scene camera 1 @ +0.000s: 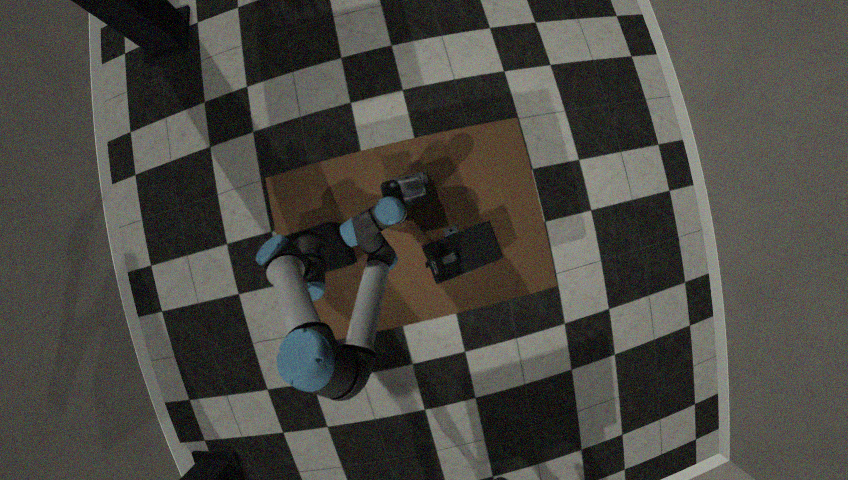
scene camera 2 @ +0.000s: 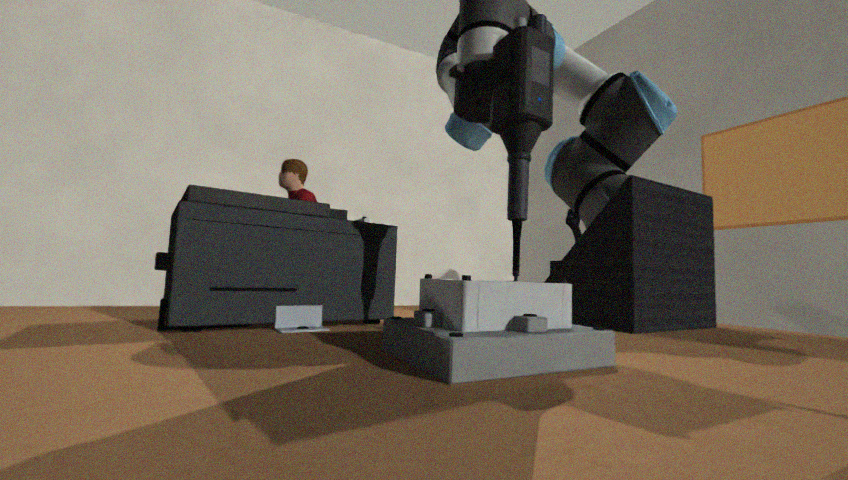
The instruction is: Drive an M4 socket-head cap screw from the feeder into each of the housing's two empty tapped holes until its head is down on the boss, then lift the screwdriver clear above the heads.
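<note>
The light grey housing [scene camera 1: 412, 186] [scene camera 2: 517, 306] sits upright on a grey fixture block [scene camera 2: 529, 356]. Two dark screw heads, one at the left [scene camera 2: 428, 276] and one at the near corner [scene camera 2: 467, 277], stand on its top. My screwdriver [scene camera 2: 515, 274] is vertical, with its thin bit down at the far part of the housing's top. A small, slightly wider dark piece at the bit's end looks like the head of a screw [scene camera 2: 515, 277]; its shank and the hole are hidden behind the housing's rim. In scene camera 1 the bit is hidden. The dark feeder [scene camera 1: 473, 249] [scene camera 2: 267, 261] stands apart from the housing.
A small pale angled plate [scene camera 1: 450, 230] [scene camera 2: 298, 317] stands by the feeder. The dark robot pedestal [scene camera 2: 672, 255] stands behind and right of the housing. The fixture has clamps, one at the front [scene camera 2: 529, 322]. A person [scene camera 2: 294, 178] shows beyond the feeder.
</note>
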